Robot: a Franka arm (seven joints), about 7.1 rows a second.
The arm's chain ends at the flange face. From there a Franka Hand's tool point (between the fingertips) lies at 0.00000 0.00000 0.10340 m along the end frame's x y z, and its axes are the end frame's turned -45 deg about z.
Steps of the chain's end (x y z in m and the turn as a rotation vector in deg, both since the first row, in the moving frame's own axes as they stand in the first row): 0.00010 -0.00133 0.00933 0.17 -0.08 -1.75; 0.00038 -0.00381 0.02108 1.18 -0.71 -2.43; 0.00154 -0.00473 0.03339 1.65 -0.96 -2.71; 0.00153 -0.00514 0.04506 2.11 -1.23 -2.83; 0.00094 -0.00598 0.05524 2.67 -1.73 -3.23
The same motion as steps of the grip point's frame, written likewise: 0.00112 -0.00119 0.00933 0.18 0.06 -1.75; 0.00351 -0.00485 0.02105 1.34 0.33 -2.43; 0.00523 -0.00561 0.03333 1.85 0.49 -2.71; 0.00573 -0.00684 0.04497 2.36 0.62 -2.83; 0.00593 -0.00921 0.05508 3.11 0.66 -3.23
